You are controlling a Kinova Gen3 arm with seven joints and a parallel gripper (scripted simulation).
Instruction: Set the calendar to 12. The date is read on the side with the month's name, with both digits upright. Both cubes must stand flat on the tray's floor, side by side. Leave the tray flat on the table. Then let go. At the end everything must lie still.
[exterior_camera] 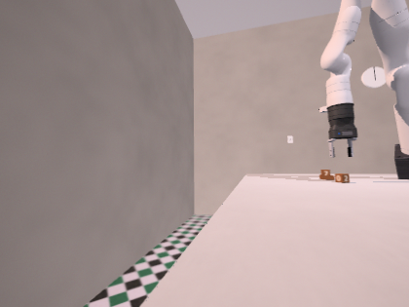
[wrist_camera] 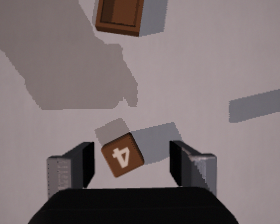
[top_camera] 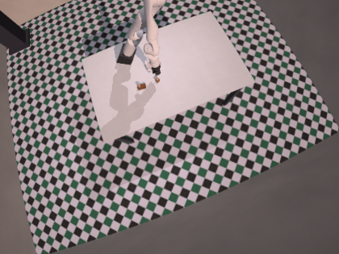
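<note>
Now: hand 90 mm above the brown cube, 10 mm to the right of it and 10 mm short of it. The rest, counted from my hand: brown wooden tray: 140 mm to the right, 100 mm below, 10 mm ahead.
</note>
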